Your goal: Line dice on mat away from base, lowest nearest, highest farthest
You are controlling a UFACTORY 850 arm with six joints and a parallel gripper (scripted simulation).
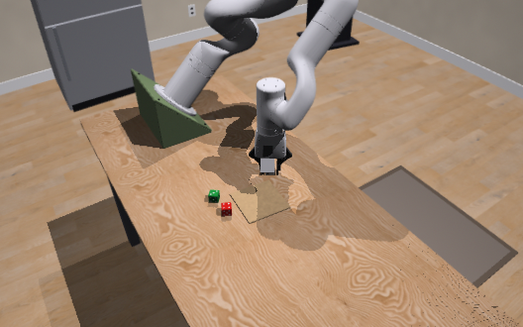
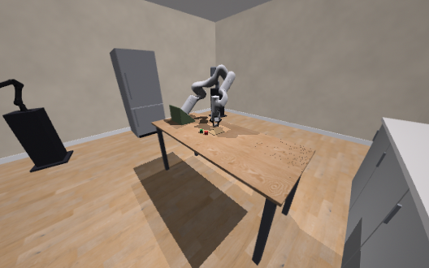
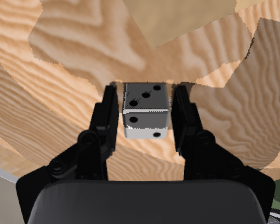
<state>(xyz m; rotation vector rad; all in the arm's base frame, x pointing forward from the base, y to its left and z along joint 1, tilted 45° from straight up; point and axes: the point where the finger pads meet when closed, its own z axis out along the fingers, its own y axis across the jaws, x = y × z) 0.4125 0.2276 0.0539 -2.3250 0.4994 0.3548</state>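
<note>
My hand is 10 mm above the white die. The rest, counted from my hand: green die 210 mm to the right, 40 mm ahead, 10 mm below; tan mat 110 mm ahead, 90 mm to the right, 20 mm below; red die 200 mm to the right, 110 mm ahead, 10 mm below.
</note>
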